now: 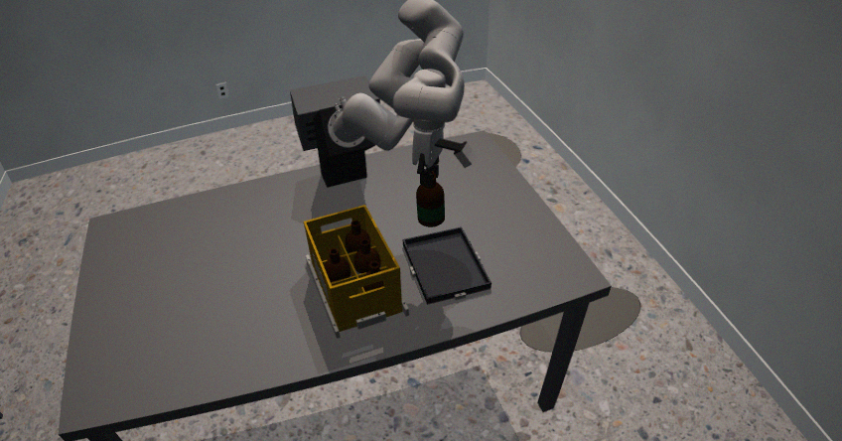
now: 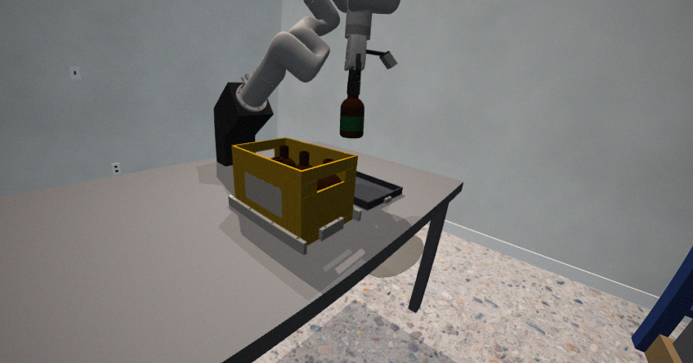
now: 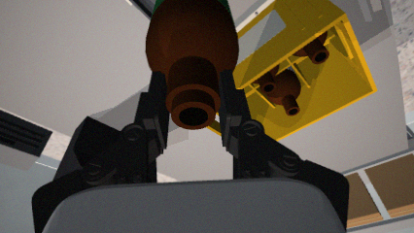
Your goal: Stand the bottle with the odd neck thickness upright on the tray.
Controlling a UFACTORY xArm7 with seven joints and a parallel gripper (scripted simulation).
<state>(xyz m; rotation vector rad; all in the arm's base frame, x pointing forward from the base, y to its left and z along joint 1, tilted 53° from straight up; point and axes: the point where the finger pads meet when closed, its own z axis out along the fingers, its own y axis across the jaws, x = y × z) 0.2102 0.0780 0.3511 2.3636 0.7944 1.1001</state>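
Now: hand 320 mm above the black tray, 40 mm to the right of it and 30 mm short of it. Also, from my hand: yellow crate 250 mm below, 220 mm to the right, 60 mm behind.
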